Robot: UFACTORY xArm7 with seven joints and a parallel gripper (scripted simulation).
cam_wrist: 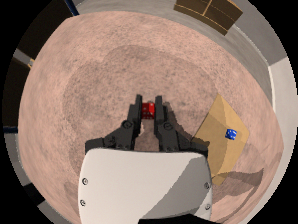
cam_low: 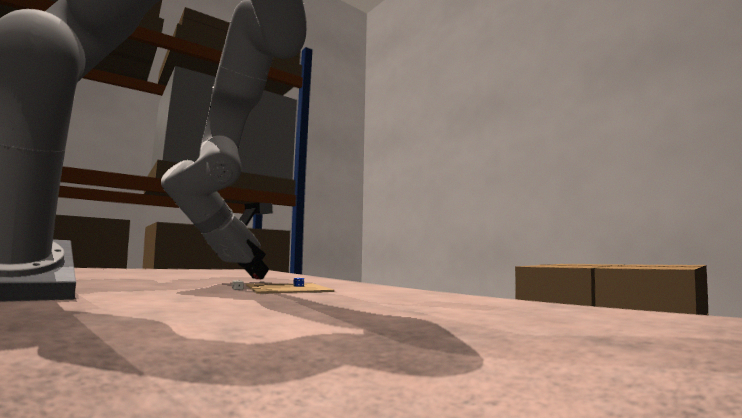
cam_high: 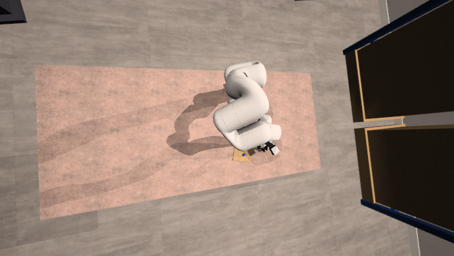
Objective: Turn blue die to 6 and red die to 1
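The white die lies 110 mm to the right of my hand, 110 mm behind it and 20 mm below it. The rest, counted from my hand: tan mat (150 mm to the right, 30 mm below, 20 mm behind); then red die (10 mm below, 10 mm ahead); then blue die (150 mm to the right, 20 mm below).
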